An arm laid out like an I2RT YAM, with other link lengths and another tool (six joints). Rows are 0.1 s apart.
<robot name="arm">
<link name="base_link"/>
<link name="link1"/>
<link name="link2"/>
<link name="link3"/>
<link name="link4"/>
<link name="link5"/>
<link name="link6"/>
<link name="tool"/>
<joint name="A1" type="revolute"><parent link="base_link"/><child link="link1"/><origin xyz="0 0 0.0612"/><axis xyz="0 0 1"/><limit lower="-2.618" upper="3.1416"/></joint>
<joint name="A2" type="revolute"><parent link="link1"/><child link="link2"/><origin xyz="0.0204 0.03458 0.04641" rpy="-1.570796 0 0"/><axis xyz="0 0 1"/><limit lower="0" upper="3.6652"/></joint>
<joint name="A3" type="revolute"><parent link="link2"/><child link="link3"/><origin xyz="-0.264 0 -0.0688" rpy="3.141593 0 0"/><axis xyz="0 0 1"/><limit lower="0" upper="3.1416"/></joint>
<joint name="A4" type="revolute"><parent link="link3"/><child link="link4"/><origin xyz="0.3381 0.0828 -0.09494"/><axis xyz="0 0 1"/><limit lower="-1.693" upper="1.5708"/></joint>
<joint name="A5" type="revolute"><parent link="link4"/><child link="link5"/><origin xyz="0.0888 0.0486 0.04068" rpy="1.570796 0 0"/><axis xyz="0 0 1"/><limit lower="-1.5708" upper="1.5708"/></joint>
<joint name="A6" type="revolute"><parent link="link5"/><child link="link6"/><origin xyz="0.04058 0 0.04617" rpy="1.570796 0 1.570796"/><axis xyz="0 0 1"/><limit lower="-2.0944" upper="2.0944"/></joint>
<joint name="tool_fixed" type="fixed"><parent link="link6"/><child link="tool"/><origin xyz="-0.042 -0.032 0.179" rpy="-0.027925 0 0.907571"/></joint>
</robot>
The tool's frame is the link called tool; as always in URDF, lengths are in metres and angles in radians.
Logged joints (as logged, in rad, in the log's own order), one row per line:
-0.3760 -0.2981 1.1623 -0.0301 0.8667 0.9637
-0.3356 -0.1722 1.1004 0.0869 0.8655 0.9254
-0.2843 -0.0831 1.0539 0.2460 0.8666 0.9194
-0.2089 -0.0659 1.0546 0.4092 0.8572 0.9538
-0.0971 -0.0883 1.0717 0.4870 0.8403 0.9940
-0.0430 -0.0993 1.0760 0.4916 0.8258 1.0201
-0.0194 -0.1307 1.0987 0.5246 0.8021 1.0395
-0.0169 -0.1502 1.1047 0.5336 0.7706 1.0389
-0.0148 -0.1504 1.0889 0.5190 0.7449 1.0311
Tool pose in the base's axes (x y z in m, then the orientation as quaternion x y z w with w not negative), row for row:
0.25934 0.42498 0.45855 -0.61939 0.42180 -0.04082 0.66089
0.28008 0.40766 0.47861 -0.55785 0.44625 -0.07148 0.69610
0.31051 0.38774 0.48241 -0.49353 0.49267 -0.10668 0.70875
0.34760 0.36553 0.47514 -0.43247 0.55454 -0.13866 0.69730
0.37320 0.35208 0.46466 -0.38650 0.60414 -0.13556 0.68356
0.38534 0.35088 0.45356 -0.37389 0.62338 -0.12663 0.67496
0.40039 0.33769 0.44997 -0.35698 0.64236 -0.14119 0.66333
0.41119 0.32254 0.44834 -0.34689 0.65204 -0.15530 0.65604
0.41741 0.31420 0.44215 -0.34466 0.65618 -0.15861 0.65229
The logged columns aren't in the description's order. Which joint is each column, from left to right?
Columns, left to right: A6, A4, A3, A5, A1, A2.
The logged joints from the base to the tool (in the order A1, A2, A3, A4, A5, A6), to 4 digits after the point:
0.8667 0.9637 1.1623 -0.2981 -0.0301 -0.3760
0.8655 0.9254 1.1004 -0.1722 0.0869 -0.3356
0.8666 0.9194 1.0539 -0.0831 0.2460 -0.2843
0.8572 0.9538 1.0546 -0.0659 0.4092 -0.2089
0.8403 0.9940 1.0717 -0.0883 0.4870 -0.0971
0.8258 1.0201 1.0760 -0.0993 0.4916 -0.0430
0.8021 1.0395 1.0987 -0.1307 0.5246 -0.0194
0.7706 1.0389 1.1047 -0.1502 0.5336 -0.0169
0.7449 1.0311 1.0889 -0.1504 0.5190 -0.0148

